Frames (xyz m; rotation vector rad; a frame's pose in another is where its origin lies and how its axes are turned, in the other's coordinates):
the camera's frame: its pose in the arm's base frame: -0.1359 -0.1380 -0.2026 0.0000 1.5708 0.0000
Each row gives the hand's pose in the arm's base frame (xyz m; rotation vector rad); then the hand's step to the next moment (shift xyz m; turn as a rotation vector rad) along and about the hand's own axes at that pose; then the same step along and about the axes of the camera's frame.
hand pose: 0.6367 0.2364 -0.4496 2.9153 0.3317 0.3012
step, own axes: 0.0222 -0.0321 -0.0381 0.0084 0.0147 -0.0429
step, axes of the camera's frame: -0.0338 0.0423 0.0063 -0.0458 -0.0049 0.0015
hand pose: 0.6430 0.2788 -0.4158 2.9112 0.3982 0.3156
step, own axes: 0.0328 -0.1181 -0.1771 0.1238 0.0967 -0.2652
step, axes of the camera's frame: -0.1511 0.1484 -0.0392 -0.2978 -0.0157 0.0781
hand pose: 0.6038 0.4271 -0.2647 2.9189 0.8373 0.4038
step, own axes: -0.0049 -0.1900 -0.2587 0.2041 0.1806 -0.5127
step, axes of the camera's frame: -0.2200 0.1591 -0.1713 -0.5666 -0.0436 0.1191
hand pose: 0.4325 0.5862 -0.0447 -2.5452 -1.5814 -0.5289
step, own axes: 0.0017 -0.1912 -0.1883 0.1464 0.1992 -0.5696
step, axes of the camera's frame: -0.1579 0.0392 -0.2134 -0.6019 -0.1161 0.0988
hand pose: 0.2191 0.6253 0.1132 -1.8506 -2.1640 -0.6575
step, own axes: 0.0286 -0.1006 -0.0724 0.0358 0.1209 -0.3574
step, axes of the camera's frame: -0.0568 -0.0195 -0.1121 -0.3521 -0.1225 0.0683
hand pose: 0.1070 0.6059 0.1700 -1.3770 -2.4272 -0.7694
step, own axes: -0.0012 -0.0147 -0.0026 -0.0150 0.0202 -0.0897
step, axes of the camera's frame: 0.0031 -0.0084 -0.0120 -0.0742 -0.0522 0.0211
